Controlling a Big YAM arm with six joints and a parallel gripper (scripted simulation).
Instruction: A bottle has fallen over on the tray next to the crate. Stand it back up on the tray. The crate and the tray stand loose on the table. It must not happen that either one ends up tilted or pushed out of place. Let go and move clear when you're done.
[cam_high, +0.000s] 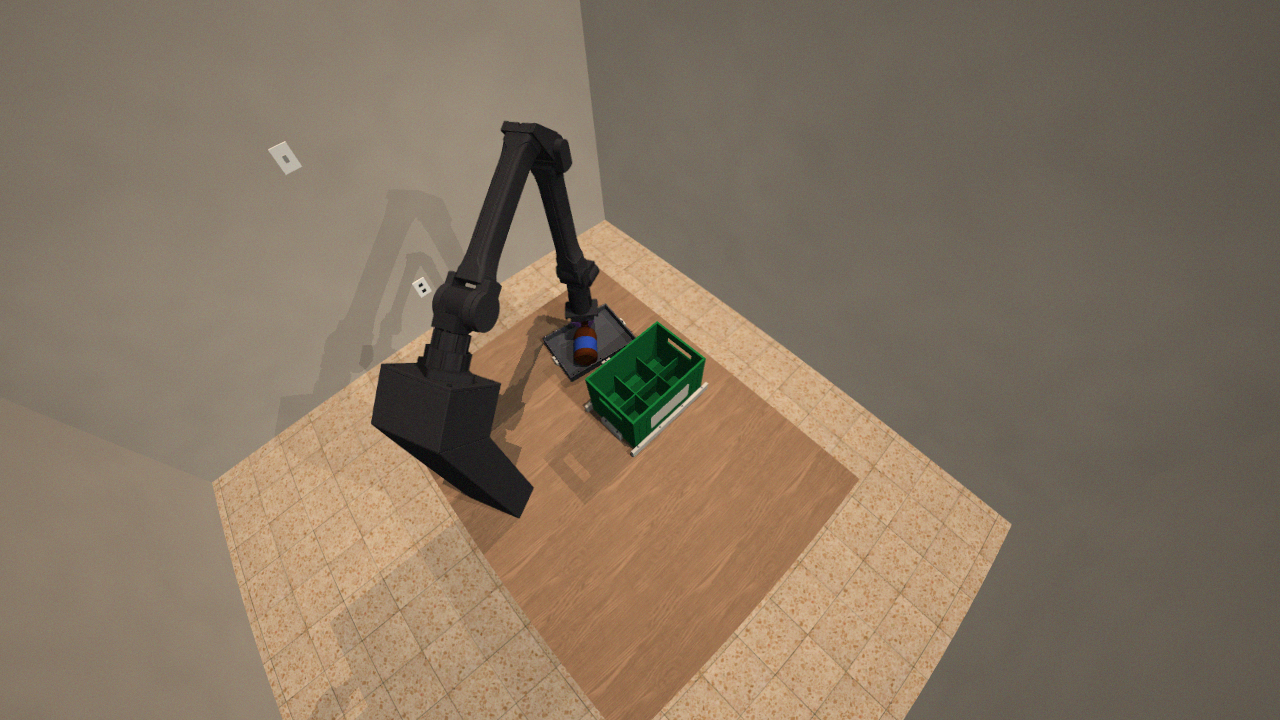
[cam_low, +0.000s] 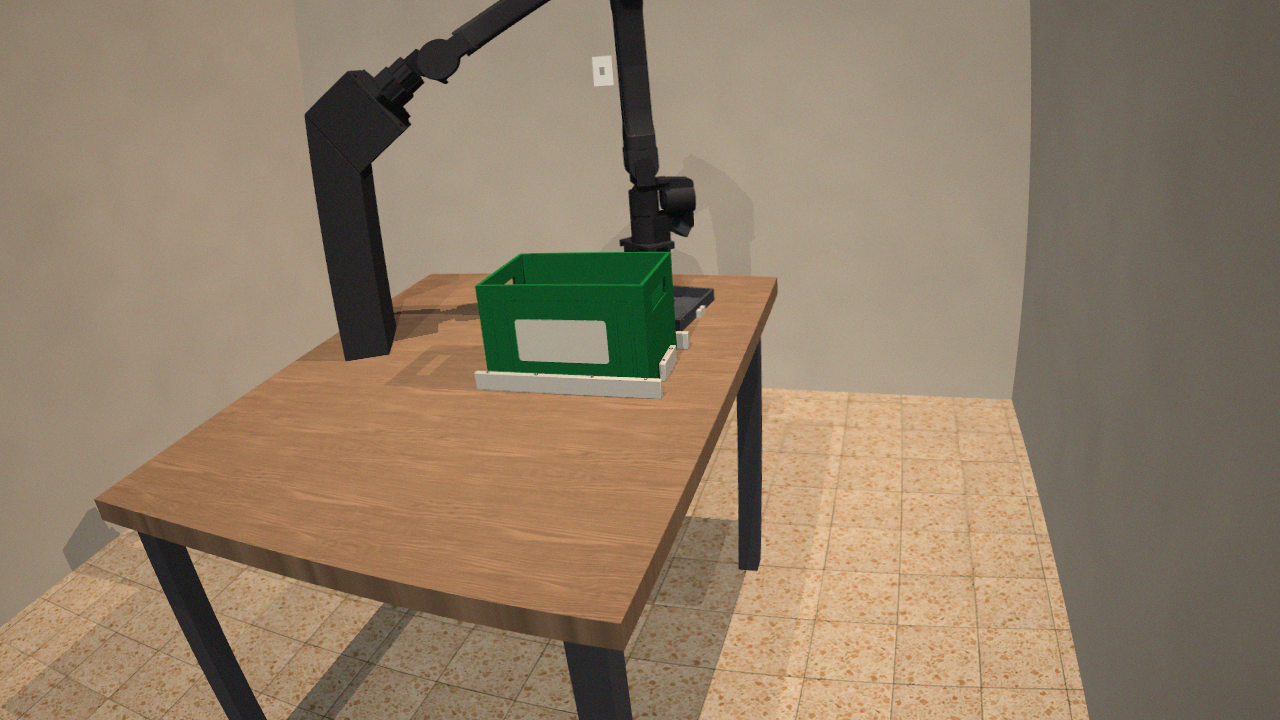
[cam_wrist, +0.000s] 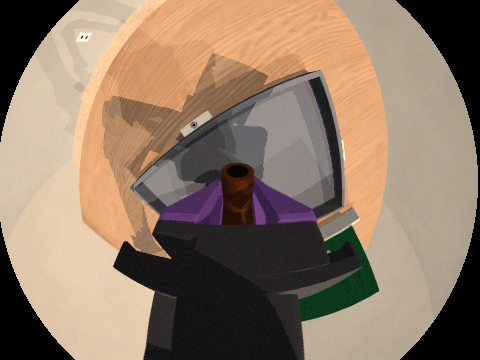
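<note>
The tray lies 4 cm to the right of my hand and 3 cm below it. The rest, counted from my hand: green crate: 12 cm ahead, 30 cm to the right, 4 cm above; brown bottle: 1 cm behind, 5 cm to the right.
</note>
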